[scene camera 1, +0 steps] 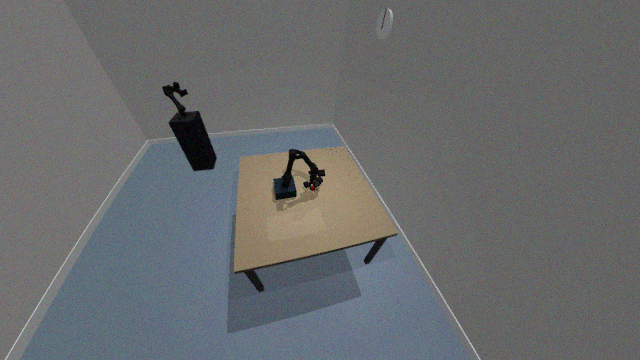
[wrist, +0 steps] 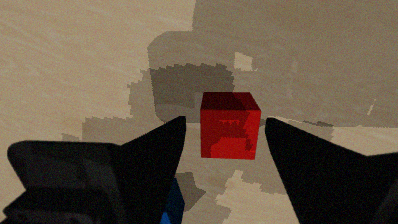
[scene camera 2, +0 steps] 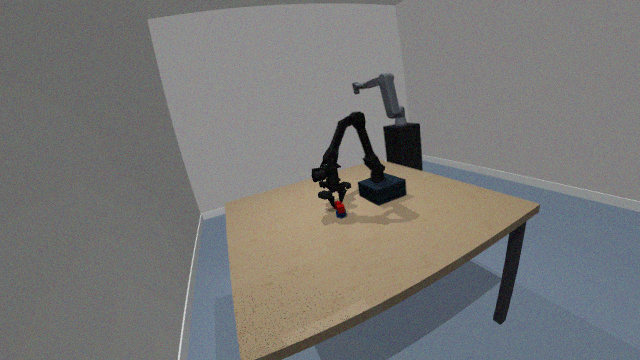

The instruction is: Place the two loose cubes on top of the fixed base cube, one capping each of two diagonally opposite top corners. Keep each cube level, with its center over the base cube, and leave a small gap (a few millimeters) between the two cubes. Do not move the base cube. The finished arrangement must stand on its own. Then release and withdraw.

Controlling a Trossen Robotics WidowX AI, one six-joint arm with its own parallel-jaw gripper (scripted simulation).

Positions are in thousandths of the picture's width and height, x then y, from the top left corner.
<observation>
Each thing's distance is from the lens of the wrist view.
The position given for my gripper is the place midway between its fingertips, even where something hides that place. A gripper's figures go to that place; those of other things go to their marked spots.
my gripper (wrist: 567, 551): 12 cm
red cube (wrist: 577, 542): 10 cm
</observation>
